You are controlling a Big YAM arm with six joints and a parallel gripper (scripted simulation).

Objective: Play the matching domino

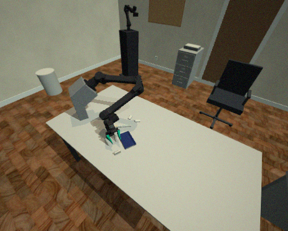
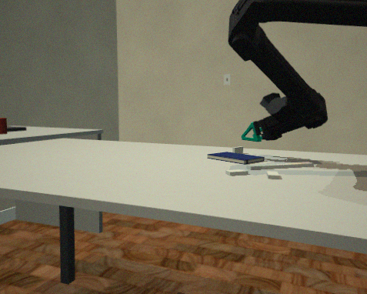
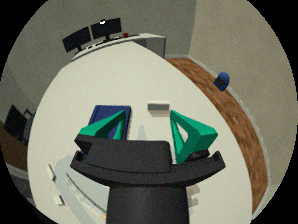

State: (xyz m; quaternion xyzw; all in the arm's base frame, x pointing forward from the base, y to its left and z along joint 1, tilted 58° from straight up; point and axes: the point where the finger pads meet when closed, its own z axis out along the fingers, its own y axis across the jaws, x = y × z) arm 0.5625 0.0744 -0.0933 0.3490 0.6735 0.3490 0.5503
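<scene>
Right now my hand is 6 cm short of the white domino, 3 cm to the left of it and 6 cm above it. Also, from my hand: book (10 cm to the left, 6 cm below).
</scene>
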